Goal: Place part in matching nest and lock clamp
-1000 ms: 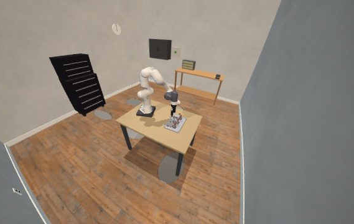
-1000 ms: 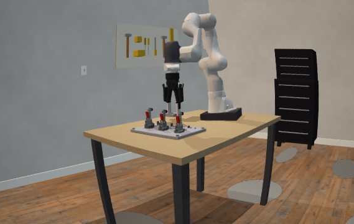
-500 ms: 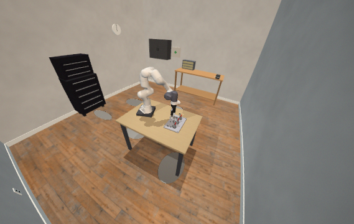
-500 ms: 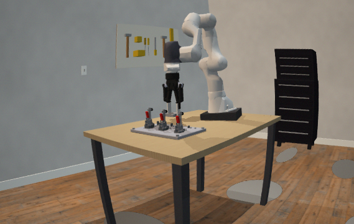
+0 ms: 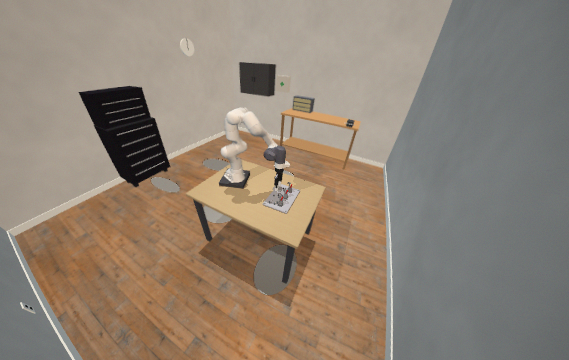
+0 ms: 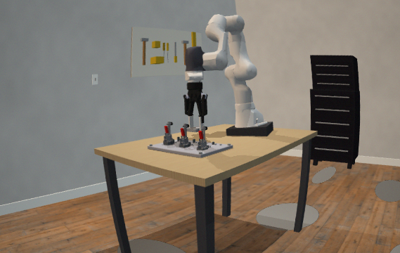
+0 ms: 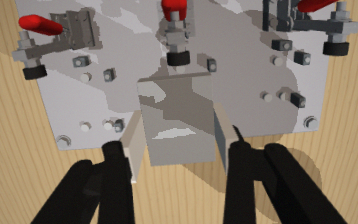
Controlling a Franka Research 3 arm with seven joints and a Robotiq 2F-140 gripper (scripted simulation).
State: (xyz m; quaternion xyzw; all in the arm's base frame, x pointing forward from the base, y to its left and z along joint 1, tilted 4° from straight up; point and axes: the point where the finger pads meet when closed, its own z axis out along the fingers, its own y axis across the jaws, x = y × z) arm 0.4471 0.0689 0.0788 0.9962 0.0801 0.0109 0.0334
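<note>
Right now my hand is 30 mm above the grey part. From my hand the other things lie so: grey fixture plate (50 mm ahead, 110 mm below); clamp (100 mm ahead, 100 mm to the right, 50 mm below).
</note>
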